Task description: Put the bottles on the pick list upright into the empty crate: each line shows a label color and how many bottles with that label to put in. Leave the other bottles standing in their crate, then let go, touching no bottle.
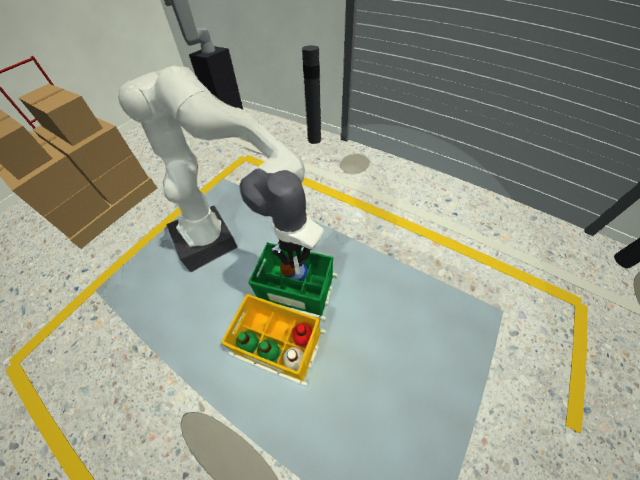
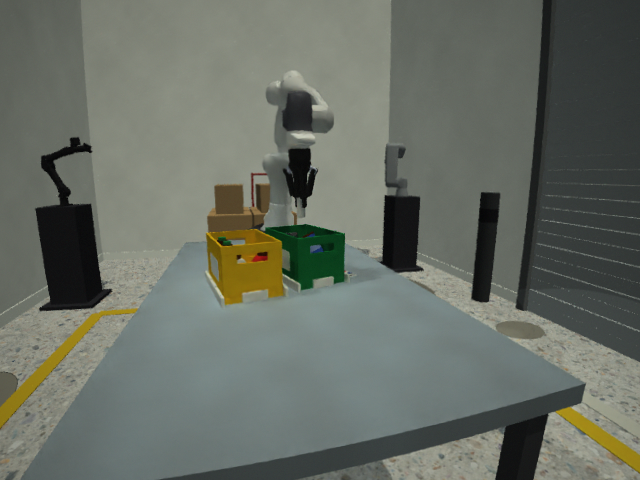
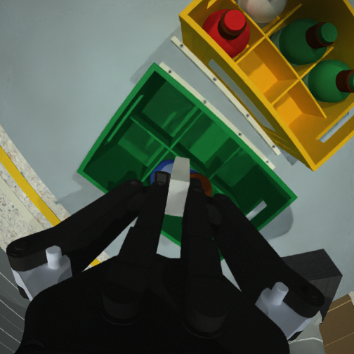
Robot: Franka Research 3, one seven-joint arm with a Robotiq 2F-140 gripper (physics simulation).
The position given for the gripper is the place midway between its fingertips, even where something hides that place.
Note:
In view: the gripper (image 2: 301,217).
The gripper shows as well in image 3 (image 3: 179,170).

